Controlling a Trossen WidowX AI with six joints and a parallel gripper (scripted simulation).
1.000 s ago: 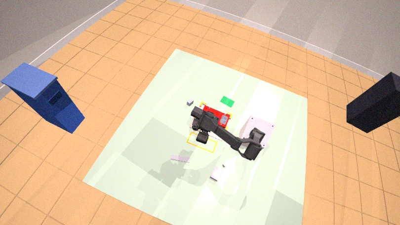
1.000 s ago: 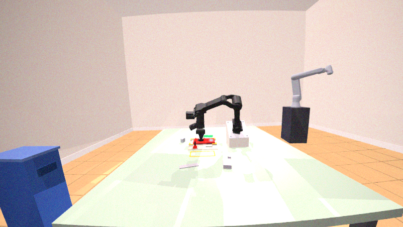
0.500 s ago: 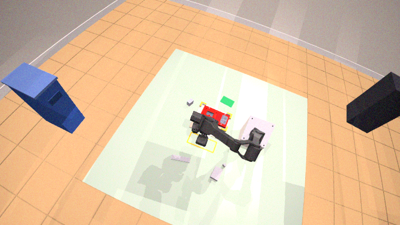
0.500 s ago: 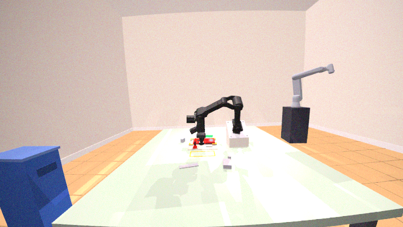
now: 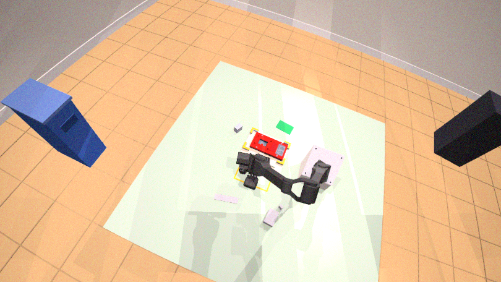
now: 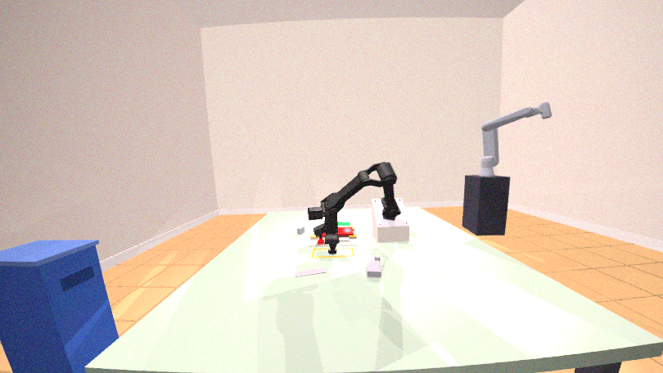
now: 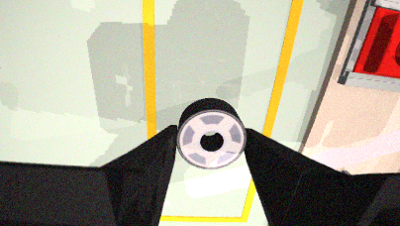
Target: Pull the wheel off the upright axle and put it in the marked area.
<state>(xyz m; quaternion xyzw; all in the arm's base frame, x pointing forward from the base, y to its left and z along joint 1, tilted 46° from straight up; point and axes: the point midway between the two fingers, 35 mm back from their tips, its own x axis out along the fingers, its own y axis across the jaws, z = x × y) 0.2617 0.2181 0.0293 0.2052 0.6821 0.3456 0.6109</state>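
Now: gripper tip right at the wheel. Also, from my gripper tip: grey cube 22 cm ahead, 23 cm to the right, 1 cm above; green block 1 cm behind, 41 cm to the right, 1 cm below.
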